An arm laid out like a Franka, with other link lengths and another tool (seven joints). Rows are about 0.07 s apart.
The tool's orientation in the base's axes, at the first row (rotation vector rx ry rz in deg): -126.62, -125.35, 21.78
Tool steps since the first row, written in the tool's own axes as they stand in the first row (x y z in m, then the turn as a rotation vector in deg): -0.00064, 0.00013, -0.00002, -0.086, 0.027, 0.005; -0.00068, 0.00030, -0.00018, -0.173, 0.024, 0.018; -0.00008, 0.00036, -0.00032, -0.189, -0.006, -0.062; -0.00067, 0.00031, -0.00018, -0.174, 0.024, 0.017; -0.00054, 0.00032, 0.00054, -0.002, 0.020, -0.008; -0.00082, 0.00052, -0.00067, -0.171, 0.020, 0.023; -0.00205, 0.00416, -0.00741, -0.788, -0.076, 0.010; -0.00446, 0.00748, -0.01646, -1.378, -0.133, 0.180; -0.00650, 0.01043, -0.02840, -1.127, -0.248, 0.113; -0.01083, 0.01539, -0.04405, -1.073, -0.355, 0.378; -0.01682, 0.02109, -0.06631, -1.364, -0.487, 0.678
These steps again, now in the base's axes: 0.00013, -0.00063, 0.00010, 0.026, -0.086, 0.005; 0.00033, -0.00065, 0.00023, 0.021, -0.174, 0.007; 0.00041, -0.00004, 0.00026, 0.006, -0.176, 0.092; 0.00034, -0.00064, 0.00023, 0.021, -0.175, 0.008; 0.00022, -0.00063, -0.00049, 0.021, -0.001, 0.005; 0.00063, -0.00071, 0.00069, 0.016, -0.173, 0.002; 0.00542, -0.00091, 0.00680, -0.073, -0.777, 0.134; 0.01030, -0.00190, 0.01540, -0.156, -1.385, 0.076; 0.01533, -0.00203, 0.02680, -0.259, -1.124, 0.120; 0.02301, -0.00387, 0.04184, -0.411, -1.111, -0.127; 0.03259, -0.00628, 0.06343, -0.593, -1.444, -0.347
